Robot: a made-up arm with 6 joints.
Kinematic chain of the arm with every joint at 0, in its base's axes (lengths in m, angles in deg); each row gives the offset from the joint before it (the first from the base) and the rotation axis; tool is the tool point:
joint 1: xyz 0 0 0.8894 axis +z
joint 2: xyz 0.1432 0 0 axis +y
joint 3: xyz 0 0 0.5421 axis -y
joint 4: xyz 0 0 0.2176 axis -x
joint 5: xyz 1.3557 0 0 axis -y
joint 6: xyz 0.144 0 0 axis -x
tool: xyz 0 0 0
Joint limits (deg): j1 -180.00..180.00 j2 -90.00..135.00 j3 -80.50..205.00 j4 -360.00..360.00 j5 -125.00..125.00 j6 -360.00..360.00
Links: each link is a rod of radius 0.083 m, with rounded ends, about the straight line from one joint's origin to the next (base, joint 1, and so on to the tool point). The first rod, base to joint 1, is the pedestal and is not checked.
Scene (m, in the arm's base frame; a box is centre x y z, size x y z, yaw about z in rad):
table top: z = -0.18
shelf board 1: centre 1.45 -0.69 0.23 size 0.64 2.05 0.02 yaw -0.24
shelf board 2: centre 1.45 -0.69 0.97 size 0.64 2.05 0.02 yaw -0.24
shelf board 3: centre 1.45 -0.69 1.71 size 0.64 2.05 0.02 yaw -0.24
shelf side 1: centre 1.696 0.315 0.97 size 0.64 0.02 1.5 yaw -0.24
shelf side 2: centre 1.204 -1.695 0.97 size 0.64 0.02 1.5 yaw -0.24
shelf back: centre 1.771 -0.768 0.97 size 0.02 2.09 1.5 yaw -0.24
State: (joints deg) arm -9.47 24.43 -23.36 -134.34 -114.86 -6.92
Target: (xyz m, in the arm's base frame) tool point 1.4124 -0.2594 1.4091
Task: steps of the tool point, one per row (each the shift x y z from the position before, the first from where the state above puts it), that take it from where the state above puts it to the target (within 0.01 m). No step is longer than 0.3 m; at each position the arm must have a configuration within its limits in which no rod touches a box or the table.
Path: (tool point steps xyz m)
1: -0.1050 0.0299 0.0472
2: -0.1105 0.0287 0.0238
3: -0.1111 0.0267 -0.0004
4: -0.1067 0.0239 -0.0241
5: -0.0976 0.0207 -0.0464
6: 0.0662 -0.0519 0.2527
7: -0.0123 -0.0410 0.2667
8: -0.0908 -0.0204 0.2583
9: 0.0735 -0.0182 0.0432
10: 0.0934 -0.0231 0.0258
11: 0.1089 -0.0268 0.0038
12: 0.1192 -0.0289 -0.0224
13: 0.1234 -0.0299 -0.0502

